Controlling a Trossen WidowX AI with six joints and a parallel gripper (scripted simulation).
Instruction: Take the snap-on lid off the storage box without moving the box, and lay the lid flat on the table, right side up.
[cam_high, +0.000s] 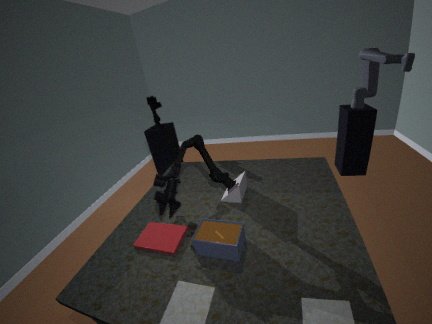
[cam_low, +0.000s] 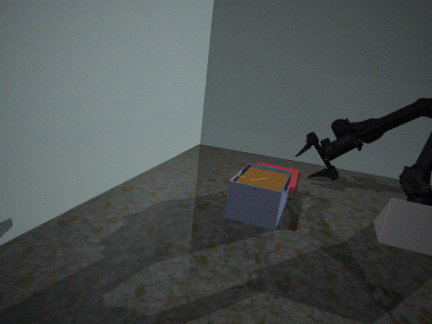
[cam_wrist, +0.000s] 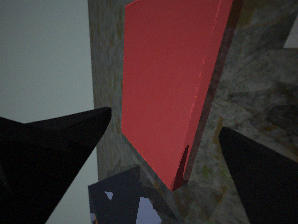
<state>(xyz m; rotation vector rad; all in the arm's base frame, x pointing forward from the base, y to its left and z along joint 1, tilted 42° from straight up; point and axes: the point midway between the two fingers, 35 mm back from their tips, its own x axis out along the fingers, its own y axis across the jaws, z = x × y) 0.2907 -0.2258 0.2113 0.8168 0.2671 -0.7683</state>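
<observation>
The lid lies 100 mm ahead of my gripper tip and 50 mm below it. Round my gripper tip: storage box (330 mm to the left, 110 mm ahead, 10 mm below).
</observation>
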